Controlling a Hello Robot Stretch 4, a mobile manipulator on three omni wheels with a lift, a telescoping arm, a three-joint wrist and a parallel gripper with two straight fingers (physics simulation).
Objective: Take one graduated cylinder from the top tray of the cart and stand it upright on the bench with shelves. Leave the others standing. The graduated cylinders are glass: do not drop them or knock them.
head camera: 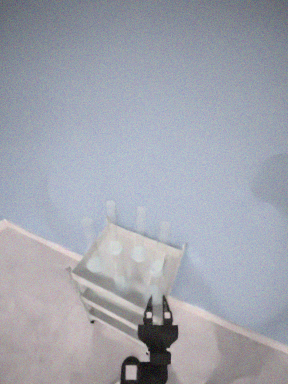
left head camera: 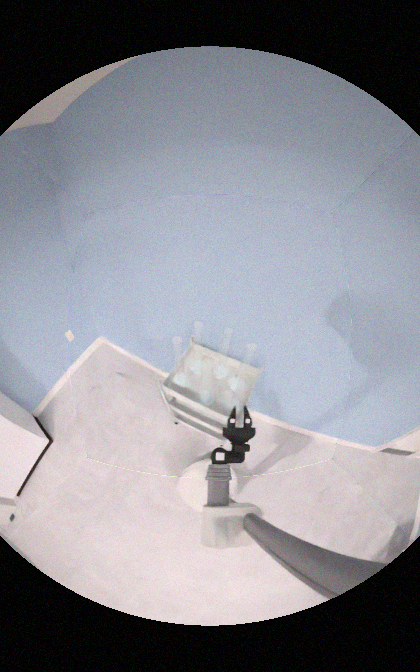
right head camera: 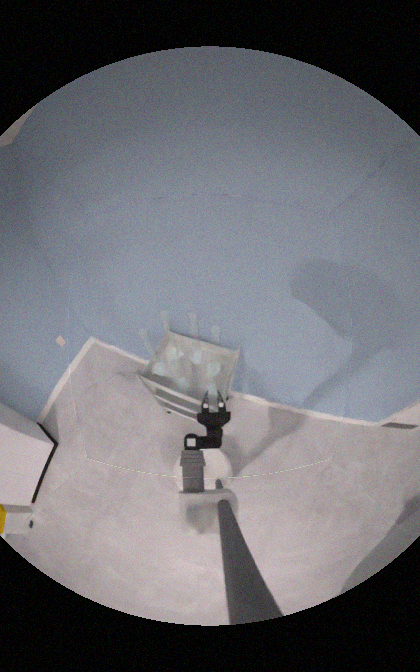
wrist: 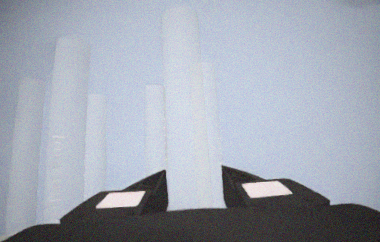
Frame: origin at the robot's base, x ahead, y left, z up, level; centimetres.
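Seen in the pictures: gripper, fingertip midpoint: [head camera: 157, 294] [wrist: 194, 184].
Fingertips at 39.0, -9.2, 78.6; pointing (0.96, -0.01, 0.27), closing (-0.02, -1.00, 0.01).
Observation:
A point is followed by its place in that frame, as x, y, z.
Several clear, pale graduated cylinders [head camera: 141, 220] @[63.7, -2.6, 92.6] [left head camera: 226, 342] [right head camera: 194, 325] [wrist: 70, 115] @[46.5, 4.7, 86.7] stand upright on the top tray of the white cart [head camera: 95, 284] @[46.2, 16.5, 70.2] [left head camera: 190, 399] [right head camera: 170, 385]. My gripper [head camera: 158, 300] @[39.0, -9.2, 78.6] [left head camera: 240, 410] [right head camera: 213, 395] [wrist: 194, 184] @[39.0, -9.2, 78.6] is open at the cart's near right corner. In the wrist view the nearest cylinder [wrist: 182, 100] @[42.2, -8.5, 86.2] rises upright in line with the gap between the fingers, overlapping another behind it. Its lower part is hidden by the gripper body there; whether the fingers touch it cannot be told. The bench with shelves cannot be made out.
A blue wall [head camera: 150, 125] @[77.0, -4.3, 128.8] [left head camera: 210, 260] [right head camera: 210, 250] stands close behind the cart. A white box-like unit [left head camera: 17, 450] [right head camera: 20, 450] with a dark lower edge is at the far left. A yellow item [right head camera: 2, 519] shows beside it.

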